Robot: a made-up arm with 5 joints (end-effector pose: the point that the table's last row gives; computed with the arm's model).
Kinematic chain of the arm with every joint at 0, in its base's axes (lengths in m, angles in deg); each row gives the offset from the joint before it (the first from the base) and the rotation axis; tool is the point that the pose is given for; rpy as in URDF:
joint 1: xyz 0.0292 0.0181 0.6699 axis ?
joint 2: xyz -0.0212 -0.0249 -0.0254 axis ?
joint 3: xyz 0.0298 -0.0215 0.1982 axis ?
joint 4: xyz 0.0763 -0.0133 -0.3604 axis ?
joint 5: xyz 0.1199 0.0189 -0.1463 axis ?
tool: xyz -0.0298 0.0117 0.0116 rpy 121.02 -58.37 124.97
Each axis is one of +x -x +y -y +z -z.
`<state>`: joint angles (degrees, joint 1 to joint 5).
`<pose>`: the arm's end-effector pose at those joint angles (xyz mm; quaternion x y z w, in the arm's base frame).
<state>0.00 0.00 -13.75 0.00 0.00</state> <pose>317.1 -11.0 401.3 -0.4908 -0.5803 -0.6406 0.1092</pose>
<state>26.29 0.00 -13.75 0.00 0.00</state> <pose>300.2 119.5 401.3 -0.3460 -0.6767 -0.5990 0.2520</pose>
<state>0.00 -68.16 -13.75 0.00 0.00</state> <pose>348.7 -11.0 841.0 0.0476 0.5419 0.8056 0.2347</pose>
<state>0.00 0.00 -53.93 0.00 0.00</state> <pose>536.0 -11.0 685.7 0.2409 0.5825 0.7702 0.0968</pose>
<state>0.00 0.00 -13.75 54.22 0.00</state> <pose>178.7 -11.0 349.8 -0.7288 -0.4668 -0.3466 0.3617</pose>
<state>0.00 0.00 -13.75 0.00 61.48</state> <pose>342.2 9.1 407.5 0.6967 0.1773 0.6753 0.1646</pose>
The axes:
joint 1: +z
joint 2: +y
joint 3: +y
joint 4: +y
joint 5: -z

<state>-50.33 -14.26 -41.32 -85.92 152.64</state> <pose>169.1 -209.3 903.0 -0.3277 -0.5383 0.7676 0.1169</pose>
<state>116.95 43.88 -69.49 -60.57 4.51</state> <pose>-174.8 478.4 556.6 0.4116 -0.2864 -0.6503 0.5706</pose>
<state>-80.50 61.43 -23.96 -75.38 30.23</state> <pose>41.8 -152.3 335.9 0.5961 -0.0042 0.5369 0.5970</pose>
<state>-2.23 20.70 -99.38 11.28 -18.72</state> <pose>630.5 -44.6 852.9 0.1002 0.6862 0.7050 0.1488</pose>
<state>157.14 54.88 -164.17 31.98 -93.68</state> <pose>-522.4 328.0 1003.1 0.9787 -0.0090 -0.1102 0.1730</pose>
